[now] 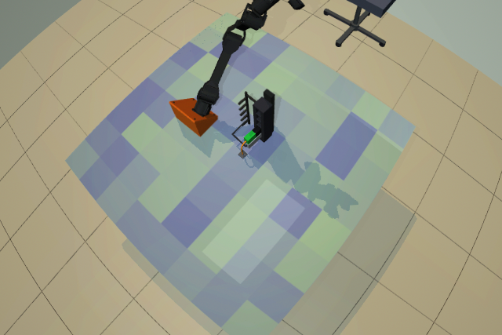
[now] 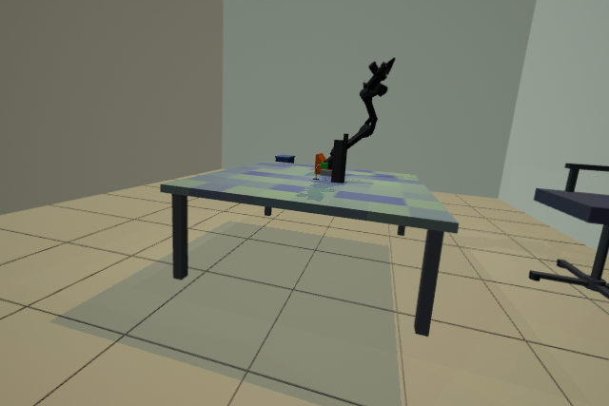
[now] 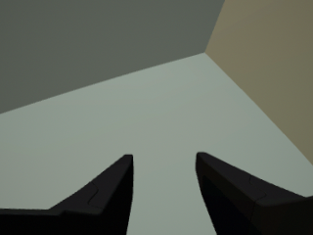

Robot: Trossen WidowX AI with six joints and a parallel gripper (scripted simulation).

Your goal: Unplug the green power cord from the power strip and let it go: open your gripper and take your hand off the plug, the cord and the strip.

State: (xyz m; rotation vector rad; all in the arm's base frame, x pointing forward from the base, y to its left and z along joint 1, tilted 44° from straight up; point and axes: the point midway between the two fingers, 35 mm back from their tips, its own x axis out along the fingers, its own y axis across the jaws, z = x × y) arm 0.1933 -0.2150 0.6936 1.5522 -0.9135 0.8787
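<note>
The green plug lies 62 cm below my gripper tip and 32 cm to the right of it.
</note>
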